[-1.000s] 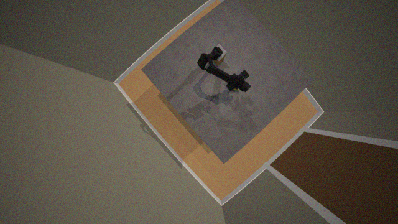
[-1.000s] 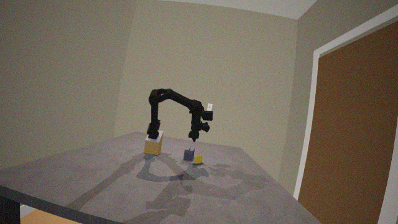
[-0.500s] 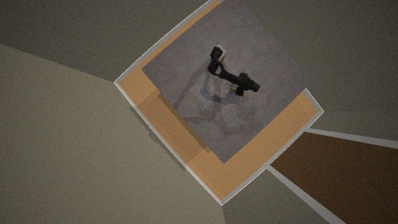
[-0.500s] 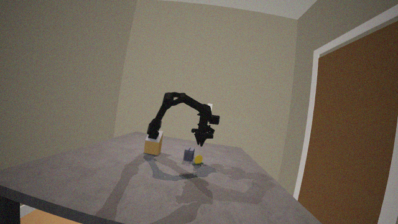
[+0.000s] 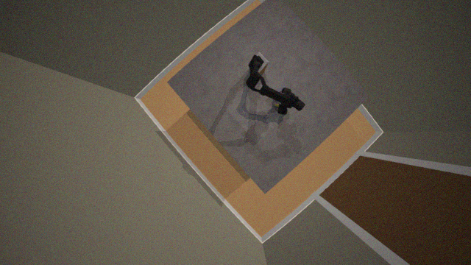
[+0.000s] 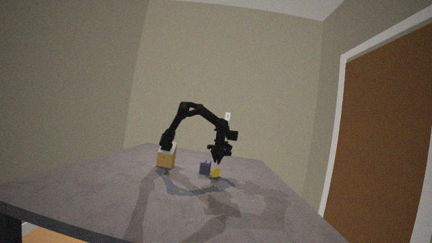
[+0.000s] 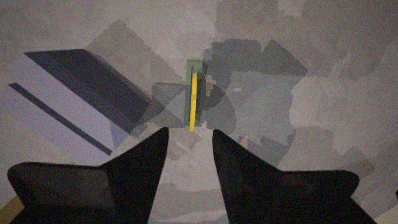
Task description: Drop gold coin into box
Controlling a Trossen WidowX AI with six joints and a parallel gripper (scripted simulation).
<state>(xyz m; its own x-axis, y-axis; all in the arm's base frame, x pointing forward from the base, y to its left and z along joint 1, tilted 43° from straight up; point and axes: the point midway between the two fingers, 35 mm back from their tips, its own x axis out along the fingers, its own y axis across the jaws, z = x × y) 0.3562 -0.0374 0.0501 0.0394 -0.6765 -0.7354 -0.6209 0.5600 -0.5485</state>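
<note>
Now: the gold coin 6 cm below my gripper tip.
</note>
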